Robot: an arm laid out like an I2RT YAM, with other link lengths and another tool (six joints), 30 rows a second.
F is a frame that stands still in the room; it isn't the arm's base.
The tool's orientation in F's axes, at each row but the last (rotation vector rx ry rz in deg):
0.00, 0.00, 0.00
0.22, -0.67, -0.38
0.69, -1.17, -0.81
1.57, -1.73, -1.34
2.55, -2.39, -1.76
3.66, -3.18, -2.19
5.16, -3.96, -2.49
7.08, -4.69, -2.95
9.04, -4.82, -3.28
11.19, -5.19, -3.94
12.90, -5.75, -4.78
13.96, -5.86, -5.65
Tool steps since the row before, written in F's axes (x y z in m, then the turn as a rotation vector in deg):
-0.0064, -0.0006, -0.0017, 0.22, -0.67, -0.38
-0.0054, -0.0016, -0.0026, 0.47, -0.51, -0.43
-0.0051, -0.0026, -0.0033, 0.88, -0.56, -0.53
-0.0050, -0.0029, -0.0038, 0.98, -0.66, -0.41
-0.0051, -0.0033, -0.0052, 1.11, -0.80, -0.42
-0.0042, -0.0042, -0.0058, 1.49, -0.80, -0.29
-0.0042, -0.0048, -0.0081, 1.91, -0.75, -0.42
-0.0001, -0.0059, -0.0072, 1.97, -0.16, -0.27
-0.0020, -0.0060, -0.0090, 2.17, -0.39, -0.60
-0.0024, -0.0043, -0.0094, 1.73, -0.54, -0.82
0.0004, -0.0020, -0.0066, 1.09, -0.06, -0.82
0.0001, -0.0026, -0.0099, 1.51, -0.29, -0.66
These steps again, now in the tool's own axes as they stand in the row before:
-0.0064, -0.0006, -0.0017, 0.22, -0.67, -0.38
-0.0054, -0.0016, -0.0025, 0.47, -0.51, -0.43
-0.0051, -0.0027, -0.0032, 0.88, -0.55, -0.54
-0.0050, -0.0031, -0.0036, 0.98, -0.65, -0.42
-0.0052, -0.0037, -0.0048, 1.12, -0.78, -0.43
-0.0043, -0.0047, -0.0053, 1.50, -0.76, -0.32
-0.0045, -0.0057, -0.0073, 1.91, -0.71, -0.49
-0.0003, -0.0068, -0.0064, 1.95, -0.10, -0.41
-0.0023, -0.0074, -0.0078, 2.14, -0.37, -0.72
-0.0028, -0.0062, -0.0081, 1.69, -0.59, -0.87
0.0000, -0.0034, -0.0060, 1.01, -0.17, -0.90
-0.0005, -0.0049, -0.0090, 1.47, -0.31, -0.74

